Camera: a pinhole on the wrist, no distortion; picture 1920 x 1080 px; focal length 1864.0 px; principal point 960.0 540.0 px. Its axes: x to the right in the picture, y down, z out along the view. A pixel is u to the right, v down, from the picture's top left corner.
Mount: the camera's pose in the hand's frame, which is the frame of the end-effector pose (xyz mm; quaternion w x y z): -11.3 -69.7 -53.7 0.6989 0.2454 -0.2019 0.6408
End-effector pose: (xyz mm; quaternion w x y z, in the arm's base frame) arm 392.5 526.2 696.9 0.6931 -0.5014 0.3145 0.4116
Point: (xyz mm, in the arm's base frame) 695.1 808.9 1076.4
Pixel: 964 940
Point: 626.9 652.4 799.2
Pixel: 976 145
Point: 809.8 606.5 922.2
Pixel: 118 358
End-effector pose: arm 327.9 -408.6 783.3 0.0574 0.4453 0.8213 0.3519
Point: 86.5 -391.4 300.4
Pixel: 531 322
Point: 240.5 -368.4 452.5
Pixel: 1101 493
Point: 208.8 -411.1 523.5
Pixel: 814 420
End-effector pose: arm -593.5 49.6 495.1 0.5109 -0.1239 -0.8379 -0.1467
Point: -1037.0 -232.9 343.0
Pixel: 739 374
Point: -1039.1 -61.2 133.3
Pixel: 1357 1033
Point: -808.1 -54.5 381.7
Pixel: 1317 635
